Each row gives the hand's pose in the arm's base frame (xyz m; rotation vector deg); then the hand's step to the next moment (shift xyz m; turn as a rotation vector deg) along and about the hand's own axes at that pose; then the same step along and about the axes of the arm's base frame.
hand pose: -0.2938 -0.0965 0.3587 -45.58 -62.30 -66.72
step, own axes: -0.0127 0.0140 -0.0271 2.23 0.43 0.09
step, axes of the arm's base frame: 0.0198 -0.0176 -0.0198 0.47 -0.50 2.17
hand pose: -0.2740 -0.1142 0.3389 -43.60 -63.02 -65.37
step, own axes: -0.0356 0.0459 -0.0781 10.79 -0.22 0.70
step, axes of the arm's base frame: 0.0647 -0.0468 -0.0556 -0.02 -2.84 10.44
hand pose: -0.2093 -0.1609 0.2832 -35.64 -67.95 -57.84
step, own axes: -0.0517 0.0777 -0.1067 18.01 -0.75 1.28
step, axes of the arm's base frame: 0.1153 -0.0389 -0.0726 -0.42 -4.82 17.41
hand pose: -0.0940 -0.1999 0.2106 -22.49 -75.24 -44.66
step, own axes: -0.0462 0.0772 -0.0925 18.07 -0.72 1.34
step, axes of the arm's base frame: 0.1172 0.0053 -0.0536 -0.44 -4.77 17.49
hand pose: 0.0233 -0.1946 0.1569 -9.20 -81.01 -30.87
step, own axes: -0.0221 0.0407 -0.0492 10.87 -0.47 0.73
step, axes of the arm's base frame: 0.0608 0.0206 -0.0211 -0.21 -2.93 10.50
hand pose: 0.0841 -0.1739 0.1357 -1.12 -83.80 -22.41
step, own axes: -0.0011 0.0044 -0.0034 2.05 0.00 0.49
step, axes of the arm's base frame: 0.0044 0.0035 -0.0005 -0.35 -0.38 2.04
